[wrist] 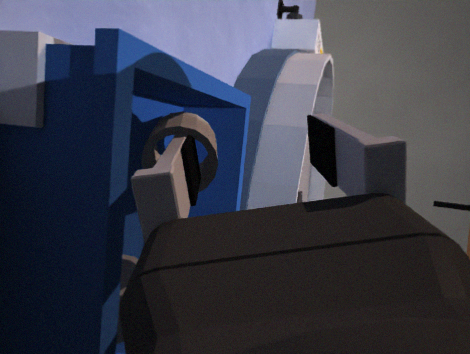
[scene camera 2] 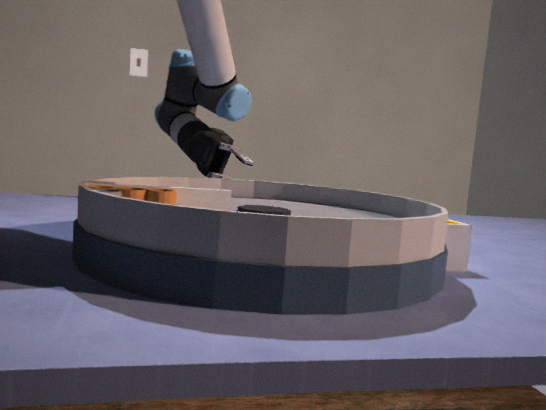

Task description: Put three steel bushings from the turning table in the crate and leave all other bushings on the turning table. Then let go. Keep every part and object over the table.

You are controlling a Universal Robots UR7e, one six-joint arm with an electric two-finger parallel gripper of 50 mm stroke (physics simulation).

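Places are measured from the arm's base along level axes (x right, y ahead, z up), in centimetres.
Where they show: gripper, fingertip midpoint: (wrist: 252, 147) (scene camera 2: 242, 176).
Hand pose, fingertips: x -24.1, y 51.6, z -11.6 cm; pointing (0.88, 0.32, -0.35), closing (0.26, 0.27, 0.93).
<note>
After its pixels a point has its place.
My gripper (scene camera 2: 232, 169) @[x -24.1, y 51.6, z -11.6 cm] (wrist: 252, 147) @[x -24.1, y 51.6, z -11.6 cm] is open, with nothing between its fingers. In the wrist view a steel bushing (wrist: 182, 121) @[x -25.9, y 52.1, z -14.3 cm] hangs as a ring around the left finger, which passes through its hole. This finger is at the opening of the blue crate (wrist: 107, 60) @[x -30.9, y 52.8, z -14.6 cm]. Part of another bushing (wrist: 128, 262) @[x -24.0, y 45.3, z -17.0 cm] shows lower in the crate, mostly hidden by the gripper body. The turning table (scene camera 2: 250, 240) @[x 31.9, y 42.0, z -13.4 cm] (wrist: 285, 120) @[x -7.4, y 56.5, z -13.3 cm] has a pale raised wall on a dark base. In the scene view a dark round part (scene camera 2: 264, 209) @[x 12.8, y 47.5, z -13.1 cm] lies inside it; the crate is hidden there.
Orange parts (scene camera 2: 162, 196) @[x 15.2, y 35.4, z -11.9 cm] stand inside the turning table's left side, beside a pale divider (scene camera 2: 205, 197) @[x 12.1, y 40.5, z -12.1 cm]. A white box (scene camera 2: 459, 247) @[x 16.9, y 71.6, z -16.2 cm] (wrist: 296, 35) @[x 6.9, y 70.9, z -16.1 cm] with yellow on top stands beyond the turning table. A pale block (wrist: 20, 75) @[x -30.7, y 52.2, z -17.9 cm] is beside the crate. A black object (wrist: 289, 10) @[x 8.7, y 75.2, z -17.9 cm] stands farther back.
</note>
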